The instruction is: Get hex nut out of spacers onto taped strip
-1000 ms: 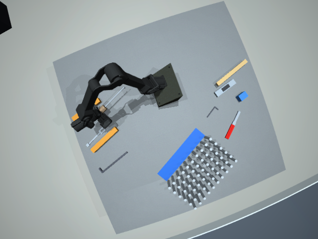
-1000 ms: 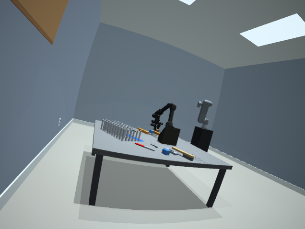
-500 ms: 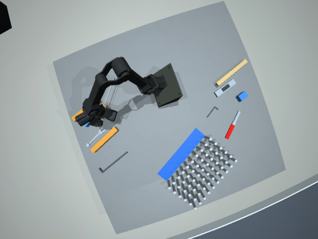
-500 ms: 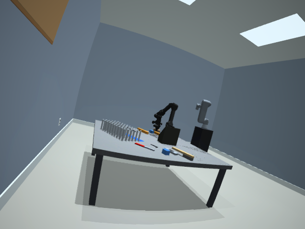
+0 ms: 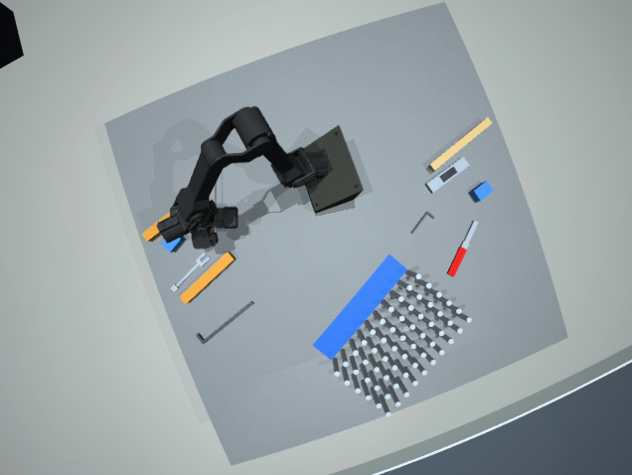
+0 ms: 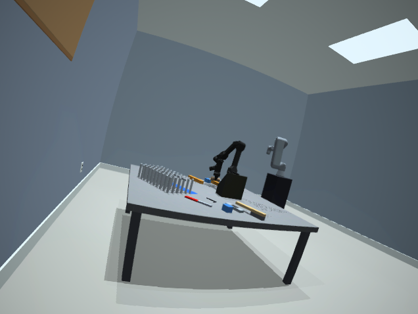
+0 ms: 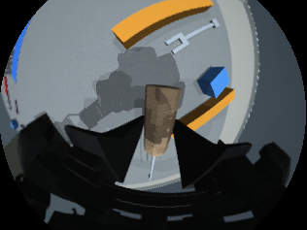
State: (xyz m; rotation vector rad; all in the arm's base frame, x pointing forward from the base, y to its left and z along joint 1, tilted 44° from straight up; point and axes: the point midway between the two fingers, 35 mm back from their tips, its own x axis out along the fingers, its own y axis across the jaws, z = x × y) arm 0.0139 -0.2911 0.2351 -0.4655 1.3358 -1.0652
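My gripper tip is now 100 mm past the wooden-handled screwdriver and 40 mm to the right of it. From my gripper tip the other things lie so: grey block: 150 mm ahead, 770 mm to the left, 50 mm below; then wrench: 130 mm ahead, 150 mm to the right, 60 mm below; then blue taped strip: 450 mm ahead, 340 mm to the left, 60 mm below.
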